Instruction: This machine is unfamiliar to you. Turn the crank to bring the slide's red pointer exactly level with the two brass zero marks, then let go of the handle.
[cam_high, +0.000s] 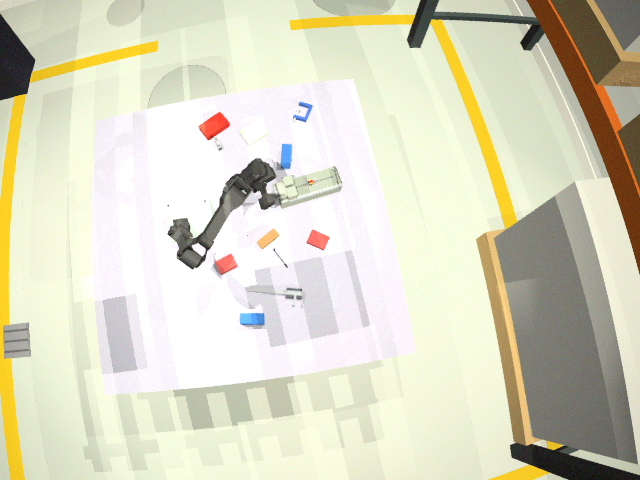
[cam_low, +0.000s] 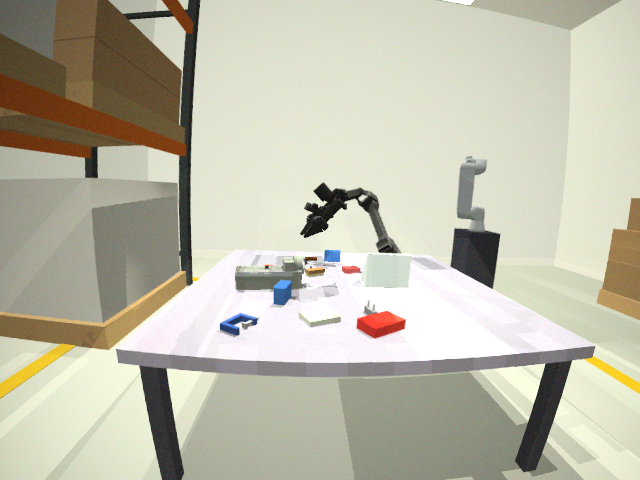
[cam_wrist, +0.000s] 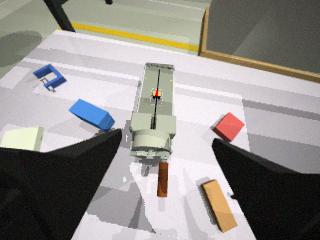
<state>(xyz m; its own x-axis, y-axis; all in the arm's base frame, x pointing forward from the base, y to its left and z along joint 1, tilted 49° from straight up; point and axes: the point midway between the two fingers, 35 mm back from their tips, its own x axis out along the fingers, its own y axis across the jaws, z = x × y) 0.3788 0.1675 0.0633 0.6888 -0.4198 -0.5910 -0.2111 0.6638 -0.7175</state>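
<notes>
Now: the crank 20 mm behind my gripper tip and 100 mm below it. Also, from my gripper tip: red pointer (140 mm ahead, 50 mm to the left, 120 mm below); orange-brown crank handle (40 mm behind, 10 mm to the right, 100 mm below); brown block (60 mm behind, 150 mm to the right, 190 mm below).
</notes>
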